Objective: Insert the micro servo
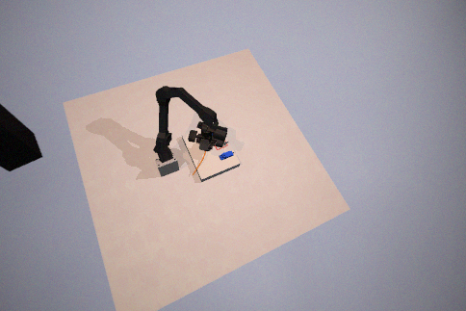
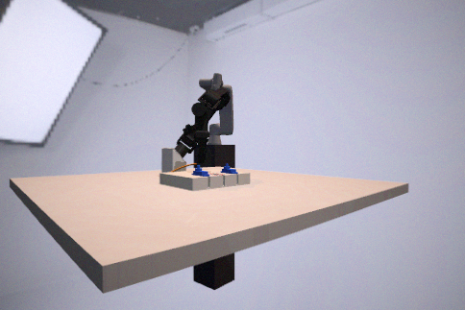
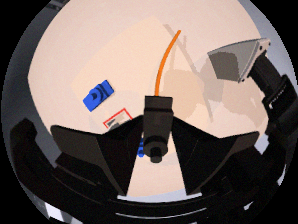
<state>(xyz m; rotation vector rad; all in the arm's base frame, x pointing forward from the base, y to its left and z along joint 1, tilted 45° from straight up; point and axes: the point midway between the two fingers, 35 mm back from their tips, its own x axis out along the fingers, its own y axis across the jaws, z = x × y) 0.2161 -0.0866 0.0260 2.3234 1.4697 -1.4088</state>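
The deck is 1 cm behind my gripper tip and 10 cm below it.
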